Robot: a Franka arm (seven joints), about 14 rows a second.
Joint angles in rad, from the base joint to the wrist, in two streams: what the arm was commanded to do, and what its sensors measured. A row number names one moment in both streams.
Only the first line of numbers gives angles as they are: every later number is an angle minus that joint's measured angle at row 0.
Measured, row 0:
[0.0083, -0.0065, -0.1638, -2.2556, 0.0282, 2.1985, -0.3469]
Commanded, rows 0 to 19:
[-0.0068, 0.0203, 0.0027, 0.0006, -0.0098, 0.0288, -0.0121]
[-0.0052, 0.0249, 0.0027, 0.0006, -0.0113, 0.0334, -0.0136]
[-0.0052, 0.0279, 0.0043, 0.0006, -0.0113, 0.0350, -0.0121]
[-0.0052, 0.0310, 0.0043, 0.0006, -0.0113, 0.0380, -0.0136]
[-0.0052, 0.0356, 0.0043, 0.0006, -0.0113, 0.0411, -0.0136]
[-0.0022, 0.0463, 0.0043, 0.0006, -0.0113, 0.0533, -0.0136]
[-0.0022, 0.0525, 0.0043, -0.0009, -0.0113, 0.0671, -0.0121]
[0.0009, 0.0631, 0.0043, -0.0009, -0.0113, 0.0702, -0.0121]
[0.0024, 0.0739, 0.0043, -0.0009, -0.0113, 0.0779, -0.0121]
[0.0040, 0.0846, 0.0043, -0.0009, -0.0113, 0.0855, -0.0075]
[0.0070, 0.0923, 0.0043, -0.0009, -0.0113, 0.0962, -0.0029]
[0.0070, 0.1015, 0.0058, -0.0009, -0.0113, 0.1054, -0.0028]
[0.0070, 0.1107, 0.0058, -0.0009, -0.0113, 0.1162, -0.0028]
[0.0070, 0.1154, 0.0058, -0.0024, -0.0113, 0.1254, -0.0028]
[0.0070, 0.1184, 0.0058, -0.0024, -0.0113, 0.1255, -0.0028]
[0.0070, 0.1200, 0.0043, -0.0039, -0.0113, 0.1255, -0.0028]
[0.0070, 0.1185, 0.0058, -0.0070, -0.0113, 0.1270, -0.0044]
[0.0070, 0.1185, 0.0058, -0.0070, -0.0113, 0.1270, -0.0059]
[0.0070, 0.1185, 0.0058, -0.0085, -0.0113, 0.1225, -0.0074]
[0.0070, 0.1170, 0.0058, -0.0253, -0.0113, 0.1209, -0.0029]
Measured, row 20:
[0.0075, 0.1174, 0.0041, -0.0002, -0.0001, 0.1046, -0.0044]
